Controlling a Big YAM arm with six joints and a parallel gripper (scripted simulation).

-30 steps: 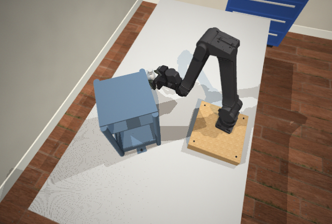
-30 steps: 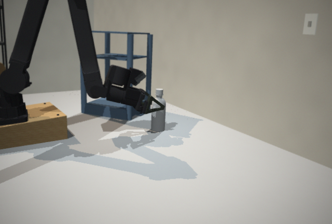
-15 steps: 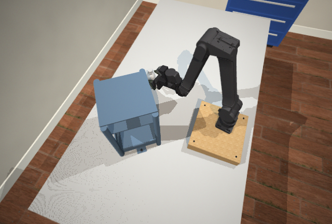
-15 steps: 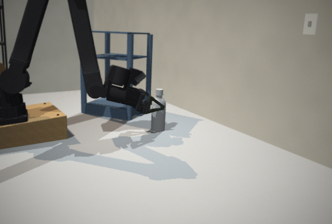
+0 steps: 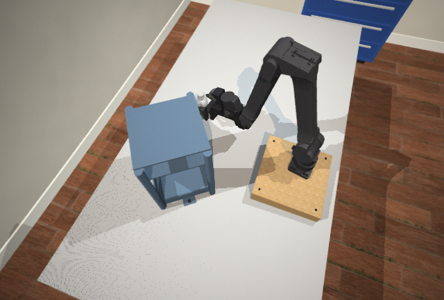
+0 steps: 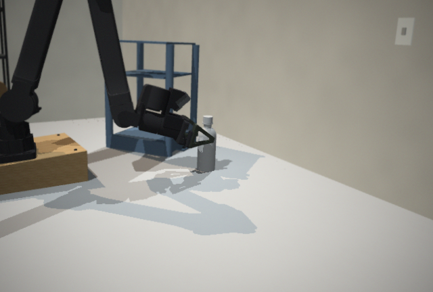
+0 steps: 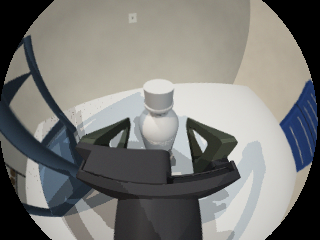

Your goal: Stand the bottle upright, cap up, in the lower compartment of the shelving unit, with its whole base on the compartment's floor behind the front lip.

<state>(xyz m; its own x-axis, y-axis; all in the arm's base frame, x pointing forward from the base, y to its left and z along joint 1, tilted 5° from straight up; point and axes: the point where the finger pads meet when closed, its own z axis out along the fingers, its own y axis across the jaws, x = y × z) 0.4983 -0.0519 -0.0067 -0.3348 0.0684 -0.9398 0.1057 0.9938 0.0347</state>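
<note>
Now: the grey bottle right at my hand. Also, from my hand: blue shelving unit (300 mm to the left, 80 mm above, 70 mm behind).
</note>
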